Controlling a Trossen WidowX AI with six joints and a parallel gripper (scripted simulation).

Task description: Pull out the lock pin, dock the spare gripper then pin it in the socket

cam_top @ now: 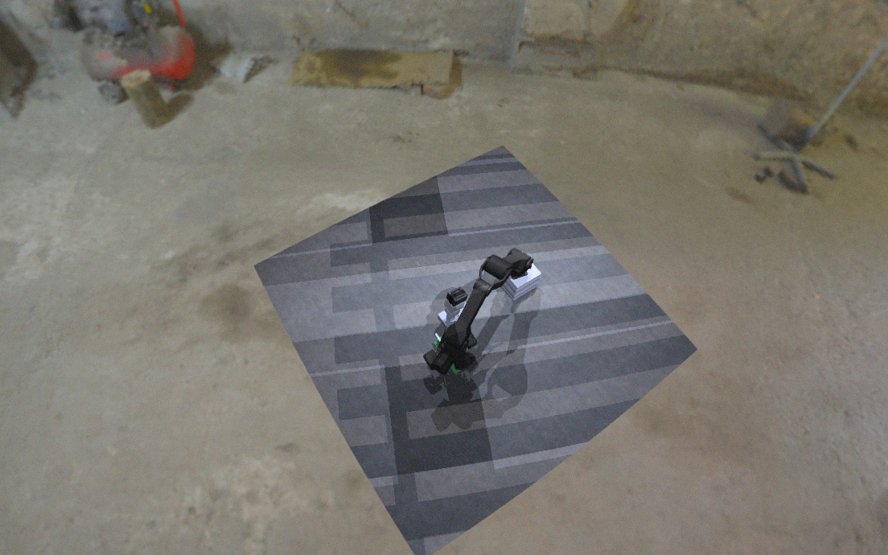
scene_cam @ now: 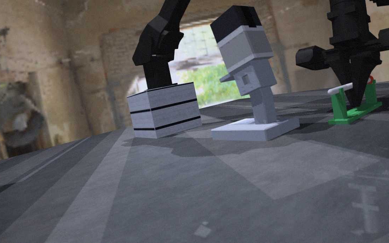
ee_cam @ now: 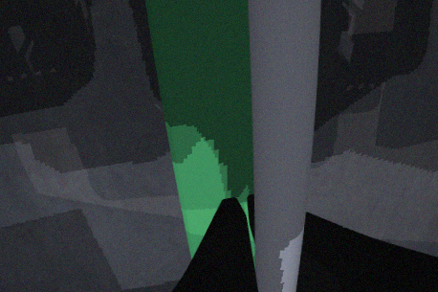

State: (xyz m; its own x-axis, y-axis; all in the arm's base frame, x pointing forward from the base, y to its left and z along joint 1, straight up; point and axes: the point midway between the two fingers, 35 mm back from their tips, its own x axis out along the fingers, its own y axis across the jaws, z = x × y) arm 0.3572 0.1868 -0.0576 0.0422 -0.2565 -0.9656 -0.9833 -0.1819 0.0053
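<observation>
My gripper tip is 1 cm to the right of the cradle and 1 cm below it. Also, from my gripper tip: grey mount (13 cm to the right, 8 cm behind, 4 cm above); then spare gripper (13 cm to the right, 11 cm above, 8 cm behind).
</observation>
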